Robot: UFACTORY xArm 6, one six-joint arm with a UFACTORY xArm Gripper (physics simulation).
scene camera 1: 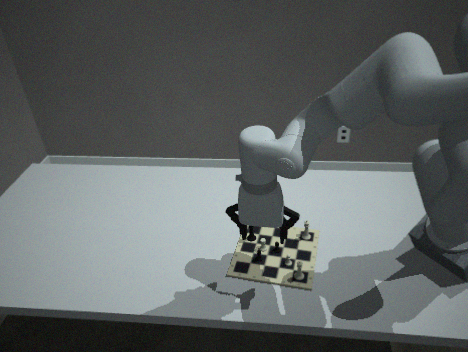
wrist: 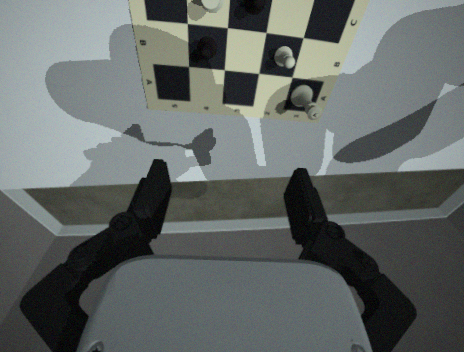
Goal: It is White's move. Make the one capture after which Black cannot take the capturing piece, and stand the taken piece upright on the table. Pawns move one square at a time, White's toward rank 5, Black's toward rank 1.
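Where they show: gripper, fingertip midpoint: [scene camera 1: 263, 237] [wrist: 230, 177]; arm's base, link origin: [scene camera 1: 454, 228].
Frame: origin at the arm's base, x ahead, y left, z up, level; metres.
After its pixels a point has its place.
The board [scene camera 1: 232, 272] @[z -0.106, x 0.532, y 0.140 m] [wrist: 175, 111] @[z -0.113, x 0.513, y 0.155 m] lies on the table. A tall black piece [scene camera 1: 251, 233] @[z -0.083, x 0.505, y 0.011 m] stands on D5. A white piece [scene camera 1: 263, 244] @[z -0.087, x 0.465, y 0.045 m] [wrist: 212, 4] @[z -0.073, x 0.465, y 0.046 m] stands on C4, beside a black piece [scene camera 1: 276, 247] @[z -0.093, x 0.429, y 0.045 m] [wrist: 252, 5] @[z -0.078, x 0.433, y 0.045 m] on C3. A black pawn [scene camera 1: 259, 256] @[z -0.093, x 0.470, y 0.085 m] [wrist: 206, 47] @[z -0.078, x 0.470, y 0.076 m] stands on B4 and a white pawn [scene camera 1: 288, 260] @[z -0.092, x 0.392, y 0.088 m] [wrist: 284, 56] @[z -0.086, x 0.397, y 0.081 m] on B2. Taller white pieces stand on A1 [scene camera 1: 299, 270] @[z -0.080, x 0.361, y 0.128 m] [wrist: 302, 95] @[z -0.093, x 0.365, y 0.120 m] and E1 [scene camera 1: 306, 230] @[z -0.078, x 0.354, y -0.020 m]. My gripper [scene camera 1: 263, 239] @[z 0.025, x 0.448, y 0.137 m] [wrist: 230, 177] @[z 0.025, x 0.448, y 0.137 m] is open and empty, above the board; its left fingertip shows close beside the tall black piece in the scene view.
The white table [scene camera 1: 125, 225] @[z -0.112, x 0.897, y 0.005 m] extends around the board, with its front edge beyond row A. The robot's base [scene camera 1: 442, 250] @[z -0.033, x 0.029, y 0.049 m] stands to the right. Arm shadows fall over the board's front and the table.
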